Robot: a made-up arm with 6 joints.
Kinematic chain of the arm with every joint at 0, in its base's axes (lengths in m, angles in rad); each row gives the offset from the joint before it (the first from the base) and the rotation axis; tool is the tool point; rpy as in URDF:
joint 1: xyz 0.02 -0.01 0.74 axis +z
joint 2: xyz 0.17 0 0 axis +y
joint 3: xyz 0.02 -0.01 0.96 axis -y
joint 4: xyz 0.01 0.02 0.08 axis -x
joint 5: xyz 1.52 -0.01 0 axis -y
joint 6: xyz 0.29 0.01 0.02 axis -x
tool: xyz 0 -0.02 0 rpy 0.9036 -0.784 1.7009
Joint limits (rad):
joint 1: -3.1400..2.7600
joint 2: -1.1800..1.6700
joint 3: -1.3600..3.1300
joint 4: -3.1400..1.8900
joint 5: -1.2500..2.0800
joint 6: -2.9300..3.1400
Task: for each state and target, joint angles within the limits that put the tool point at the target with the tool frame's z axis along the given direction. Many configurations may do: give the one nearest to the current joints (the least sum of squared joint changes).
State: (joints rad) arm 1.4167 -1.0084 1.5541 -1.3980 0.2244 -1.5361
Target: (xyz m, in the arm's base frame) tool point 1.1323 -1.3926 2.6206 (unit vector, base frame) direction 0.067 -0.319 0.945
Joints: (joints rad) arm 2.1921 -1.1032 1.0762 -1.6324 0.3829 -1.9098
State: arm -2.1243 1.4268 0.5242 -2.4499 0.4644 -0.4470
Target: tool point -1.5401 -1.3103 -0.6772 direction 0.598 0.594 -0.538
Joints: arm -2.4025 1.6425 0.7844 -2.7121 1.2823 -0.1137
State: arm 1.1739 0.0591 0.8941 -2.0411 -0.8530 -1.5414
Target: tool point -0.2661 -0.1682 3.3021 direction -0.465 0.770 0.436
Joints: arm 1.1481 -0.5883 0.8874 -1.6028 -0.6975 -1.3866
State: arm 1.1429 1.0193 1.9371 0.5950 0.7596 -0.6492
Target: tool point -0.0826 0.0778 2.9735 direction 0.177 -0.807 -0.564
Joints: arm 1.6473 0.5237 2.2449 0.3703 1.6853 -0.2522
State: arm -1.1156 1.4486 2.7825 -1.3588 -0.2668 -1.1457
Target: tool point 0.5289 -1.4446 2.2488 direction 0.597 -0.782 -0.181
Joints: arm -1.3820 1.6235 3.0120 -0.9355 -1.2500 -1.4948
